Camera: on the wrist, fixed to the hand. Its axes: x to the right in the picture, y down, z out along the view.
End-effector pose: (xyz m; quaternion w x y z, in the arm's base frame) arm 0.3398 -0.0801 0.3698 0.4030 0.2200 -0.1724 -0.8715
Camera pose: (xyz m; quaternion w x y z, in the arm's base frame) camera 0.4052 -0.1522 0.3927 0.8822 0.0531 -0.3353 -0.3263
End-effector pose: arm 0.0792 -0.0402 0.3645 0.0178 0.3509 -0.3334 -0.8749
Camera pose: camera 0.0649 -0.1319 0.4016 0.6016 0.0085 -0.5383 -0.5901
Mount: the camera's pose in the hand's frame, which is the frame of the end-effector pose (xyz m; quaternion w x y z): 0.0127 0.0963 -0.0237 0.7094 0.0633 -0.0086 0.7019
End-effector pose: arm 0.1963 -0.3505 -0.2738 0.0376 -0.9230 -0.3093 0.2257
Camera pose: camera 0.2691 -0.4190 -0.2777 0.0760 0.8676 -0.4424 -0.2140
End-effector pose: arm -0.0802 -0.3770 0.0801 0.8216 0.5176 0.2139 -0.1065
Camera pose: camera -0.0365 -0.3127 0.1429 0.6267 0.5684 -0.2254 0.4831
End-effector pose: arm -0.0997 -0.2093 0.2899 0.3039 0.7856 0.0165 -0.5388
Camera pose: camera -0.0405 -0.2799 0.3289 0.5442 0.5835 -0.5764 -0.1767
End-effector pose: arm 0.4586 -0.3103 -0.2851 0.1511 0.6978 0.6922 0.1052
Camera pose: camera 0.5404 -0.2957 -0.2295 0.0049 -0.9914 -0.0066 -0.1309
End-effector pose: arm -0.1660 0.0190 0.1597 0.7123 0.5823 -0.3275 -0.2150
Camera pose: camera -0.1474 0.0487 0.2534 0.6166 0.2265 -0.6608 0.3632
